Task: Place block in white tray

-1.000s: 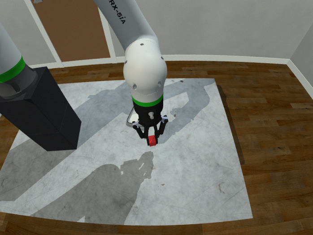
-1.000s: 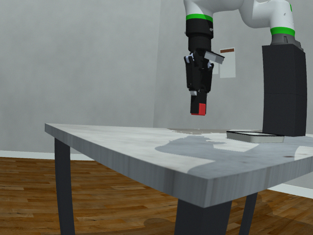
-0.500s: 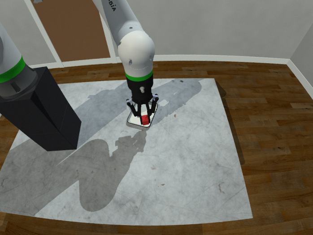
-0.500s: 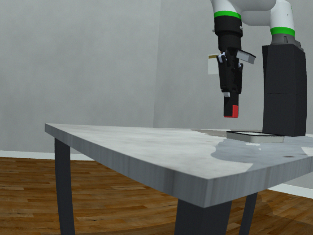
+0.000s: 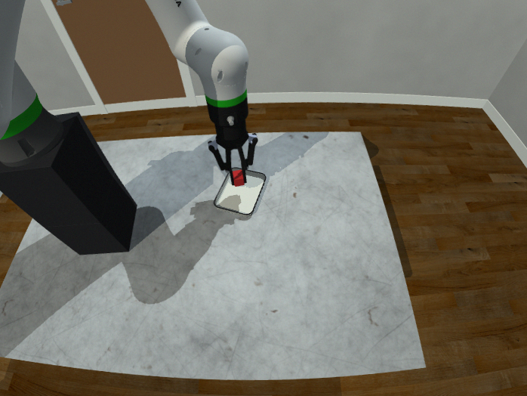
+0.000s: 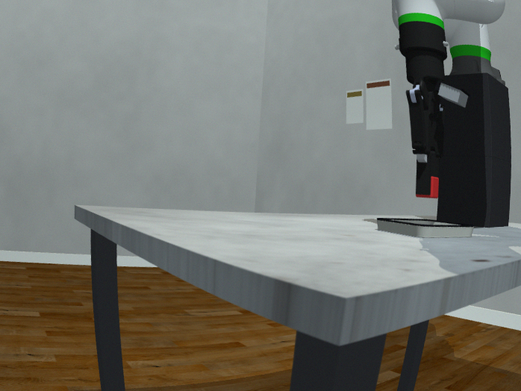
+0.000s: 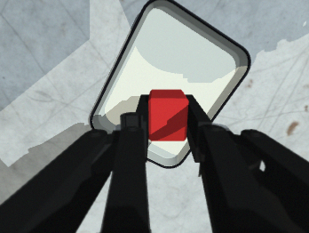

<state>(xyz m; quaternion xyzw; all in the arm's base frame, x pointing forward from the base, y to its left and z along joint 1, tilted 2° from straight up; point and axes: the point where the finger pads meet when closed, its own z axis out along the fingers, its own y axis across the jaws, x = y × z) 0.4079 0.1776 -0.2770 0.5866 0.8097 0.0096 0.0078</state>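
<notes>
The red block is 20 mm below my hand. Also, from my hand: white tray: 80 mm below.
</notes>
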